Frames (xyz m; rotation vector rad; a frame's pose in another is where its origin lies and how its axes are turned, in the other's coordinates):
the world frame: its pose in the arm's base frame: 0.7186 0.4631 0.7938 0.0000 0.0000 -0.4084
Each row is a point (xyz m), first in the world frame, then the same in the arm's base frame.
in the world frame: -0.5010 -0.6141 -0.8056
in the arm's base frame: 0.0149 0.0985 -0.0118
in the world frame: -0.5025 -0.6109 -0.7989
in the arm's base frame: 0.0148 0.1020 -0.0051
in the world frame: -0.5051 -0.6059 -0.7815
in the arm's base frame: 0.0144 0.1076 0.0123
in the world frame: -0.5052 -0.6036 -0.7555
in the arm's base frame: 0.0152 0.1098 0.0383
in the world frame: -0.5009 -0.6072 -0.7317
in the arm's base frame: 0.0178 0.1048 0.0621
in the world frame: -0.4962 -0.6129 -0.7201
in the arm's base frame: 0.0198 0.0977 0.0737
